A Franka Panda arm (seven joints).
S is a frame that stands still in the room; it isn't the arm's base.
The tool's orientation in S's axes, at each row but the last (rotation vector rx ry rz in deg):
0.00, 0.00, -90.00
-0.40, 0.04, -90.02
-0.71, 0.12, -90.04
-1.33, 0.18, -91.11
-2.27, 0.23, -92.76
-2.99, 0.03, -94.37
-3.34, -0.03, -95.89
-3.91, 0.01, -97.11
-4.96, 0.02, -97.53
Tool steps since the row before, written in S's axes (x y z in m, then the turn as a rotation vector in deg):
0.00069, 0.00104, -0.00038, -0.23, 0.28, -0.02
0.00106, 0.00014, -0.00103, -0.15, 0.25, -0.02
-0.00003, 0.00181, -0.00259, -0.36, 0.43, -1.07
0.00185, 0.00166, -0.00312, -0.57, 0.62, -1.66
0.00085, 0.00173, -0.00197, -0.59, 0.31, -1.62
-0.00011, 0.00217, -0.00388, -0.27, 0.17, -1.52
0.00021, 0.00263, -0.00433, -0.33, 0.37, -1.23
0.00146, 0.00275, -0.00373, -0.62, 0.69, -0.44
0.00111, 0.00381, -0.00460, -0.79, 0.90, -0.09
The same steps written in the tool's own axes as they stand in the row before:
-0.00104, 0.00069, -0.00038, -0.28, -0.23, -0.02
-0.00014, 0.00106, -0.00102, -0.25, -0.15, -0.02
-0.00183, -0.00001, -0.00258, -0.44, -0.35, -1.07
-0.00174, 0.00187, -0.00307, -0.63, -0.55, -1.66
-0.00181, 0.00082, -0.00191, -0.32, -0.56, -1.63
-0.00229, -0.00015, -0.00381, -0.20, -0.23, -1.52
-0.00280, 0.00008, -0.00422, -0.38, -0.32, -1.23
-0.00307, 0.00125, -0.00355, -0.63, -0.68, -0.44
-0.00418, 0.00082, -0.00433, -0.79, -0.90, -0.09

